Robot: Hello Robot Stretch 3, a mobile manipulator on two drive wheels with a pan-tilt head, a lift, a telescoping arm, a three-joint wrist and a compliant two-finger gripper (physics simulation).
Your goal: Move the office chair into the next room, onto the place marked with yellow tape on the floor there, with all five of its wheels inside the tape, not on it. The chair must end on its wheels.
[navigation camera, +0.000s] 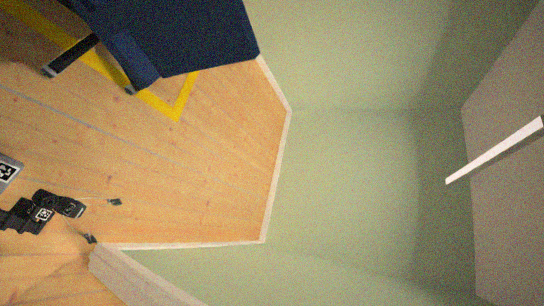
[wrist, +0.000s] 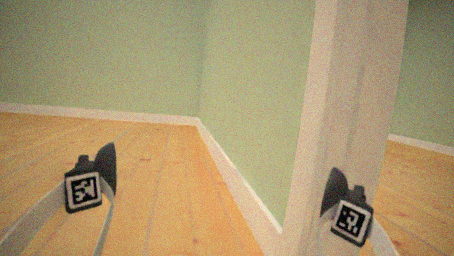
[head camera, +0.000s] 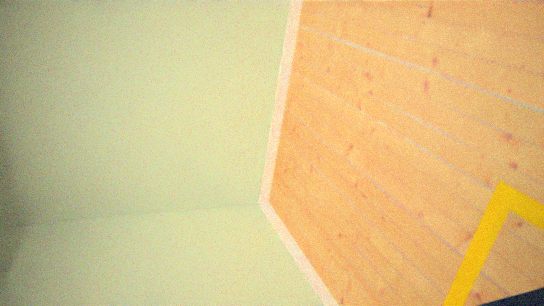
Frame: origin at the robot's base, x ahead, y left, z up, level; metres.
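Where they show: gripper, fingertip midpoint: [navigation camera: 109, 222].
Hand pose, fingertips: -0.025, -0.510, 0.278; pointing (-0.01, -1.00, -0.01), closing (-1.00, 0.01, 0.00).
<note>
After its pixels a point has its place, as x, y, z.
The office chair [navigation camera: 200, 35] @[0.495, -0.111, 0.848] has a navy back and seat and stands upright at the top left of the navigation view. A dark edge of the chair [head camera: 530, 298] @[0.486, -0.190, 0.664] shows at the head view's bottom right. One caster [navigation camera: 48, 71] @[0.406, -0.003, 0.068] is outside the yellow tape [navigation camera: 160, 104] @[0.718, -0.495, 0.001] [head camera: 472, 250] @[1.008, -0.586, 0.001]; another caster [navigation camera: 130, 90] @[0.611, -0.288, 0.062] is at the tape, touching or overlapping it. The other wheels are hidden or out of view. My gripper [navigation camera: 102, 220] @[-0.025, -0.510, 0.278] [wrist: 221, 175] @[-0.025, -0.510, 0.278] is open and empty, well apart from the chair. The chair does not show in the wrist view.
A pale wall end [wrist: 350, 100] [navigation camera: 120, 270] @[-0.205, -0.667, 0.300] stands behind the right finger in the wrist view, close to the gripper. Green walls [head camera: 150, 100] @[1.434, -2.370, 1.026] [navigation camera: 350, 175] @[1.337, -2.393, 1.111] with white baseboard [head camera: 280, 100] @[1.401, -2.364, 0.049] [navigation camera: 275, 190] @[0.998, -2.461, 0.091] meet in a corner beyond the tape. Wooden floor lies between gripper and tape.
</note>
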